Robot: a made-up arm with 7 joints. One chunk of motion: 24 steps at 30 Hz.
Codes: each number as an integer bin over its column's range. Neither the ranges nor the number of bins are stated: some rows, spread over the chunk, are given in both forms.
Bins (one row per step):
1: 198 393 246 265 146 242 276
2: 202 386 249 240 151 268 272
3: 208 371 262 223 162 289 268
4: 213 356 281 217 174 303 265
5: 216 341 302 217 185 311 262
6: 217 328 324 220 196 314 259
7: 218 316 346 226 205 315 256
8: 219 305 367 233 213 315 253
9: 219 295 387 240 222 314 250
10: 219 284 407 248 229 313 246
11: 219 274 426 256 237 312 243
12: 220 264 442 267 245 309 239
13: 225 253 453 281 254 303 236
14: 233 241 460 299 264 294 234
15: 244 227 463 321 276 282 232
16: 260 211 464 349 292 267 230
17: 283 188 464 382 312 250 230
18: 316 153 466 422 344 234 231
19: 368 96 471 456 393 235 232
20: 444 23 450 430 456 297 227
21: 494 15 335 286 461 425 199
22: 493 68 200 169 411 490 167
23: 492 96 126 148 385 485 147
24: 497 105 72 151 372 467 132
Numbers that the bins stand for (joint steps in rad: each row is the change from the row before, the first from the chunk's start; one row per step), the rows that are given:
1: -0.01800 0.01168 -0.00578 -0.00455 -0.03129 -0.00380 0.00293
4: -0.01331 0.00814 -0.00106 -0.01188 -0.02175 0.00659 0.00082
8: -0.01143 0.00325 0.01056 -0.00943 -0.00847 0.00863 -0.00148
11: -0.01143 0.00027 0.01852 -0.00592 -0.00030 0.00812 -0.00340
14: -0.00705 -0.00289 0.02311 0.00064 0.00889 0.00505 -0.00512
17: 0.00861 -0.00797 0.02365 0.01331 0.02524 -0.00244 -0.00589
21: 0.07468 -0.02456 0.00623 -0.00134 0.07597 0.02736 -0.01184
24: 0.07562 -0.01593 -0.02928 -0.02195 0.04567 0.03451 -0.02468
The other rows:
2: -0.01675 0.01101 -0.00538 -0.00837 -0.02958 0.00063 0.00216
3: -0.01487 0.00958 -0.00362 -0.01096 -0.02584 0.00420 0.00140
5: -0.01237 0.00670 0.00178 -0.01188 -0.01801 0.00795 0.00025
6: -0.01205 0.00545 0.00475 -0.01142 -0.01426 0.00846 -0.00033
7: -0.01174 0.00430 0.00772 -0.01050 -0.01120 0.00863 -0.00090
9: -0.01143 0.00229 0.01326 -0.00837 -0.00541 0.00846 -0.00205
10: -0.01143 0.00123 0.01596 -0.00714 -0.00302 0.00829 -0.00282
12: -0.01112 -0.00068 0.02068 -0.00424 0.00242 0.00761 -0.00416
13: -0.00955 -0.00174 0.02217 -0.00211 0.00549 0.00659 -0.00474
15: -0.00360 -0.00423 0.02352 0.00400 0.01298 0.00301 -0.00551
16: 0.00141 -0.00577 0.02365 0.00827 0.01843 0.00046 -0.00589
18: 0.01894 -0.01133 0.02392 0.01941 0.03614 -0.00516 -0.00570
19: 0.03523 -0.01679 0.02460 0.02460 0.05282 -0.00499 -0.00551
20: 0.05902 -0.02379 0.02176 0.02064 0.07427 0.00557 -0.00647
22: 0.07436 -0.01948 -0.01199 -0.01920 0.05895 0.03842 -0.01797
23: 0.07405 -0.01679 -0.02199 -0.02241 0.05010 0.03757 -0.02181

